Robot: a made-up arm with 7 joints.
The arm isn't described. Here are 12 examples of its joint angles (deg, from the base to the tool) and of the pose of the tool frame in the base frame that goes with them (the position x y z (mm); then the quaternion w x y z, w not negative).
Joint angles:
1: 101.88 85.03 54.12 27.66 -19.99 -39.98 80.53
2: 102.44 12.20 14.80 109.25 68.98 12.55 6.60
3: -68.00 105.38 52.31 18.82 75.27 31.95 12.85
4: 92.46 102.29 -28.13 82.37 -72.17 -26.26 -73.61
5: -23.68 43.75 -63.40 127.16 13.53 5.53 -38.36
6: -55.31 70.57 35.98 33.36 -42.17 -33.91 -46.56
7: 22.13 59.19 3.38 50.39 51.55 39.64 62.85
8: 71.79 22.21 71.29 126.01 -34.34 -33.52 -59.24
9: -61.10 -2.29 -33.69 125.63 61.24 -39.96 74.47
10: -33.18 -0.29 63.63 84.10 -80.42 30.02 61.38
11: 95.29 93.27 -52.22 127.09 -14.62 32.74 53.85
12: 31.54 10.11 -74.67 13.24 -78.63 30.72 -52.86
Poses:
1: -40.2 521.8 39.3 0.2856 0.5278 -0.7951 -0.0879
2: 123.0 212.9 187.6 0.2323 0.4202 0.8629 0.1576
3: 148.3 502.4 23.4 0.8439 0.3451 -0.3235 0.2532
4: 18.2 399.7 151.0 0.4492 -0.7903 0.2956 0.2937
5: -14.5 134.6 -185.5 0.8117 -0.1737 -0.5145 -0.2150
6: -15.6 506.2 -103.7 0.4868 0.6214 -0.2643 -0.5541
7: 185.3 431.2 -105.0 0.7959 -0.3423 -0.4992 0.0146
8: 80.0 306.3 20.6 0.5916 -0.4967 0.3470 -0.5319
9: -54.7 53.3 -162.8 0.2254 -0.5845 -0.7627 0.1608
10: -72.4 287.6 -249.3 0.9551 0.1681 0.2441 -0.0009
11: 92.7 268.0 92.9 0.5013 0.5719 -0.3965 -0.5141
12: 216.8 168.1 -333.3 0.0290 -0.5704 0.3931 0.7206
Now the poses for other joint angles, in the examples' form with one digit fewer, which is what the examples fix.
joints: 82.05 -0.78 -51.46 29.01 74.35 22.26 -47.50
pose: 383 66 -1 0.818 0.040 -0.547 0.172
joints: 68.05 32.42 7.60 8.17 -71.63 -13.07 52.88
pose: 320 353 -103 0.817 0.140 -0.252 -0.499
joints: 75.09 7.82 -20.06 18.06 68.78 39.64 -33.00
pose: 392 171 -53 0.889 -0.114 -0.342 0.283
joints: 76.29 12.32 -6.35 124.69 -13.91 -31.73 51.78
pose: 162 149 105 0.324 -0.342 0.733 0.491
